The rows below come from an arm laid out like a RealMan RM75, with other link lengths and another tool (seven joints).
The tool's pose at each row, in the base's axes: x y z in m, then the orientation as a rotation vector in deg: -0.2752, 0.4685, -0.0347, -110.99, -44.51, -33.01; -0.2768, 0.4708, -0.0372, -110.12, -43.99, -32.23; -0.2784, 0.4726, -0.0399, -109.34, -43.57, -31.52; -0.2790, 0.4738, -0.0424, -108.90, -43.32, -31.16; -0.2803, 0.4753, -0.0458, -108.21, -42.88, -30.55; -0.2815, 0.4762, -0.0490, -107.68, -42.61, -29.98
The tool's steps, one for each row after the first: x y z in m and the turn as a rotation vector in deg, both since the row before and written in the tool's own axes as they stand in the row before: -0.0021, -0.0005, 0.0031, 1.08, 0.12, 0.60; -0.0024, -0.0001, 0.0027, 0.97, 0.08, 0.51; -0.0017, 0.0007, 0.0021, 0.53, 0.07, 0.28; -0.0027, 0.0007, 0.0027, 0.85, 0.11, 0.50; -0.0027, 0.0009, 0.0021, 0.69, -0.01, 0.38
